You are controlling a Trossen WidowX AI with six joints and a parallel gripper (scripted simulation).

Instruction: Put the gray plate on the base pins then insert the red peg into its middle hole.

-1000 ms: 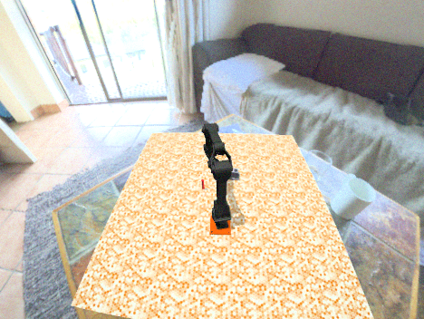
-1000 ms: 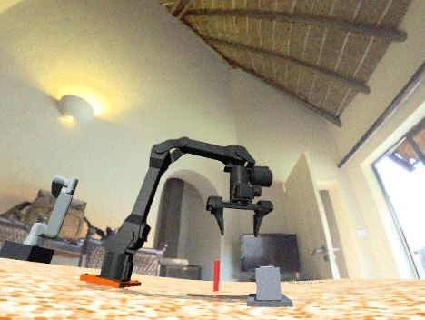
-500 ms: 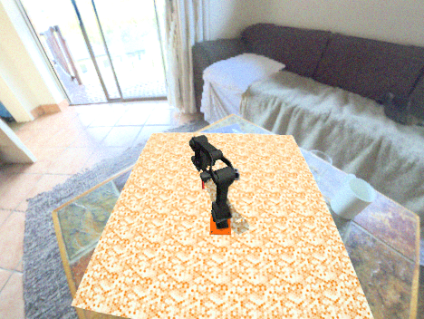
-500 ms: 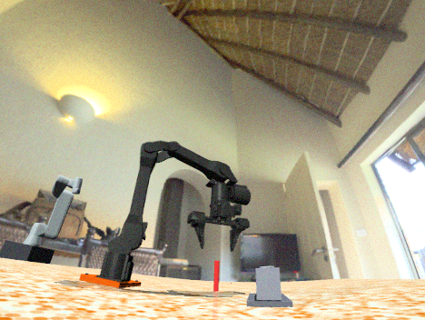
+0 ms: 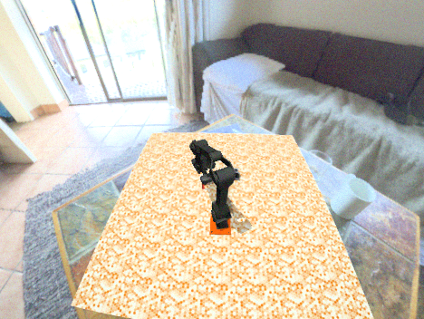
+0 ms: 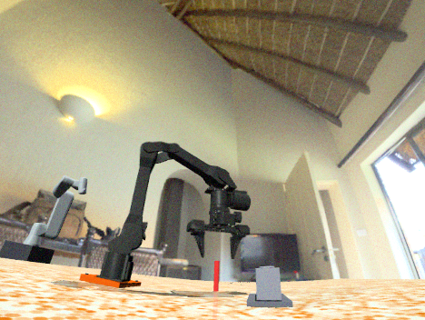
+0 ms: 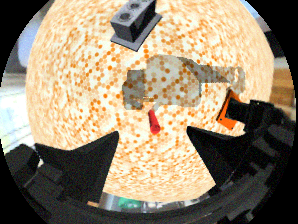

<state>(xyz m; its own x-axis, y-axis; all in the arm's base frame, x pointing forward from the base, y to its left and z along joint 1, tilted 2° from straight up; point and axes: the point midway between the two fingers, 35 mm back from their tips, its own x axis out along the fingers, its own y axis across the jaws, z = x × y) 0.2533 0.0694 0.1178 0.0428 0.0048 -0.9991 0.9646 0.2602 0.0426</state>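
Now: the red peg 50 mm below my gripper tip. Also, from my gripper tip: gray base (70 mm ahead, 190 mm to the right, 80 mm below); then gray plate (70 mm ahead, 190 mm to the right, 40 mm below).
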